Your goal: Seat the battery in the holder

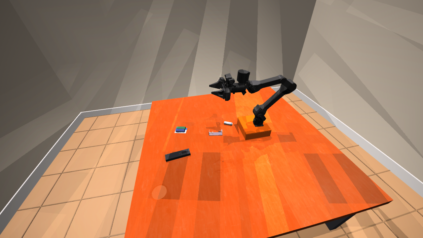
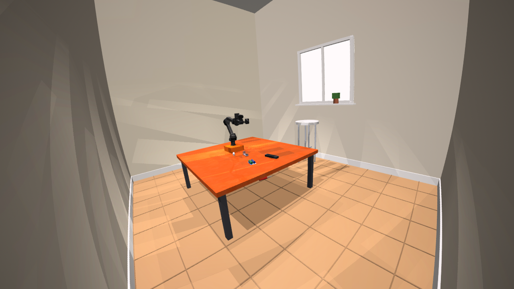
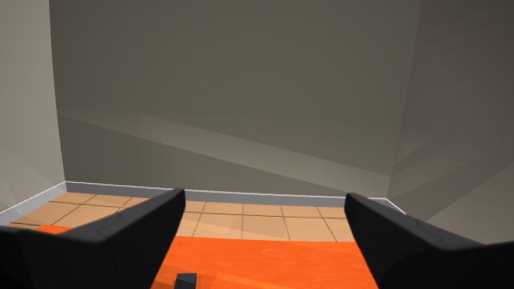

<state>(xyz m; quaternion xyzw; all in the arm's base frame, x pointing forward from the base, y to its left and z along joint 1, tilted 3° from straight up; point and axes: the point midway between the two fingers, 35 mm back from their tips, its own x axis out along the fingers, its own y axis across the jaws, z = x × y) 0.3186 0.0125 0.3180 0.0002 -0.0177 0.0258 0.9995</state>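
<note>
My gripper tip is now 38 cm above the white battery, 14 cm past it and 12 cm to the left of it. Also, from my gripper tip: white card 38 cm below, 24 cm ahead, 10 cm to the right; black remote control 37 cm below, 24 cm ahead, 15 cm to the left.
</note>
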